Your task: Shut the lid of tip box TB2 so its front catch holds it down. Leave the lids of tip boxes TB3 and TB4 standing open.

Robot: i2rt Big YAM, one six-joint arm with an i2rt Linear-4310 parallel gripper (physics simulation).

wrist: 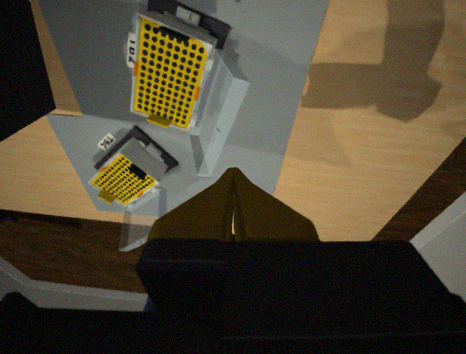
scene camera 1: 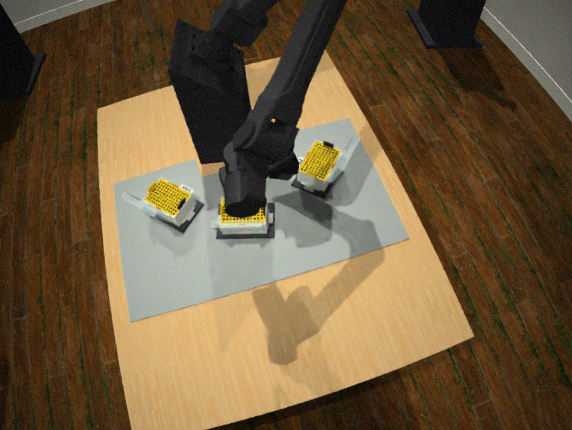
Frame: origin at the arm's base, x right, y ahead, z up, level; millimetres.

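Where they show: gripper, fingertip midpoint: (wrist: pixel 233 176); arm's base, origin of the base link: (scene camera 1: pixel 207 54).
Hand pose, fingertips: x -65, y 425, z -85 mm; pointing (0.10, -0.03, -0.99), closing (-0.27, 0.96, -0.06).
Each offset is from my fingertips to the top centre of the thing. "*": to the spot under its first point. Level surfaces: height alone.
Tip box TB2 {* dx +14, dy -19, dz -133 mm} (scene camera 1: pixel 244 229) (wrist: pixel 170 75) stands mid-mat, its yellow tip rack uncovered. Its clear lid {* dx +14, dy -14, dz -87 mm} (wrist: pixel 220 125) stands open on the box's right side in the wrist view. My gripper (wrist: pixel 233 176) is shut and empty, its fingertips just below the lid's lower end in that view; the height between them cannot be told. In the scene view the arm hides the fingers and part of TB2. Tip box TB4 {dx +229, dy -164, dz -157 mm} (scene camera 1: pixel 169 197) (wrist: pixel 125 180) has its lid {dx +268, dy -110, dz -78 mm} (scene camera 1: pixel 136 204) (wrist: pixel 140 225) open. Tip box TB3 {dx -204, dy -227, dz -157 mm} (scene camera 1: pixel 320 162) has its lid {* dx -274, dy -185, dz -88 mm} (scene camera 1: pixel 350 151) open; it does not show in the wrist view.
The boxes stand on a grey mat {dz -231 mm} (scene camera 1: pixel 175 280) (wrist: pixel 270 115) on a wooden table {dz -234 mm} (scene camera 1: pixel 200 360) (wrist: pixel 350 200). A black pedestal (scene camera 1: pixel 215 125) (wrist: pixel 20 75) stands behind TB2 and TB4. The dark arm (scene camera 1: pixel 290 80) reaches over the mat between TB4 and TB3, close beside TB3.
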